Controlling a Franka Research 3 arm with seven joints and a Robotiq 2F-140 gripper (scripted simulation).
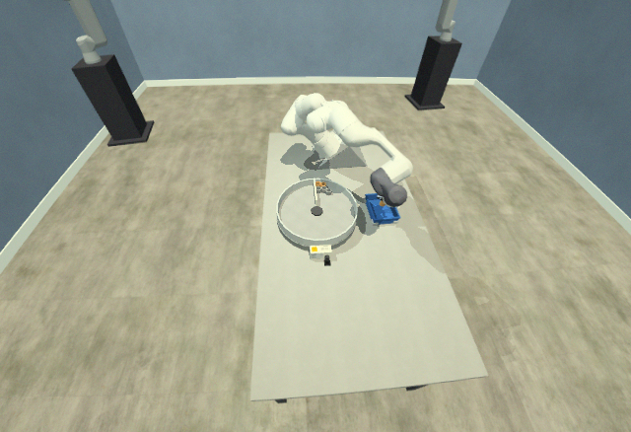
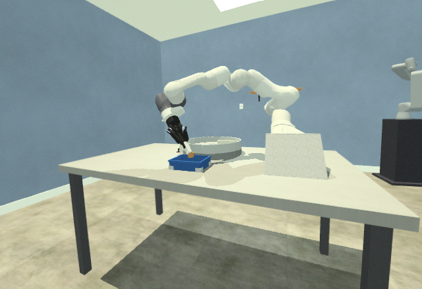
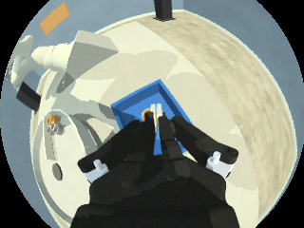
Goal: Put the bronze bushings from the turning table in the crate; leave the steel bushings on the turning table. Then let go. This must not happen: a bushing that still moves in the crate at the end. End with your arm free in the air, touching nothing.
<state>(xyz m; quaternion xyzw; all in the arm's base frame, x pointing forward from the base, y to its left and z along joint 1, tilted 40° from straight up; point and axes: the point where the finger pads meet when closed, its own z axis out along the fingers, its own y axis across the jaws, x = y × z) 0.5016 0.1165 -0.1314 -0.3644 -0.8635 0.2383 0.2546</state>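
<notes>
Now: the crate 20 mm behind my hand, 10 mm to the right of it and 80 mm below it. From my hand the other things lie so: turning table: 40 mm behind, 370 mm to the right, 50 mm below.
</notes>
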